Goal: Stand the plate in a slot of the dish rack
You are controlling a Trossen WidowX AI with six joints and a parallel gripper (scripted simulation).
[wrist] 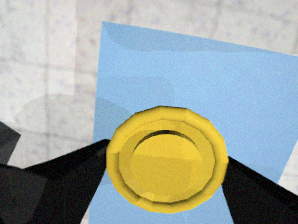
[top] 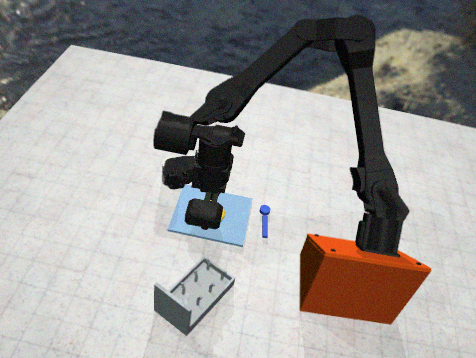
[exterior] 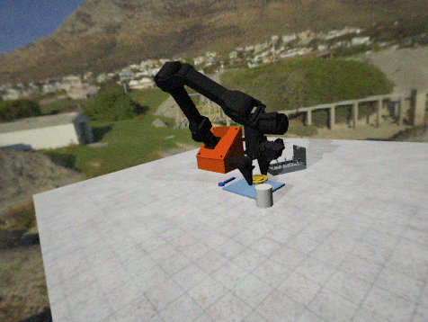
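My gripper tip is 2 cm to the left of the light blue mat, 1 cm past it and 1 cm above it. The rest, counted from my gripper tip: blue spoon: 11 cm behind, 4 cm to the right, 1 cm below; then yellow plate: 1 cm above; then white cup: 10 cm ahead, 9 cm to the right, 1 cm above.
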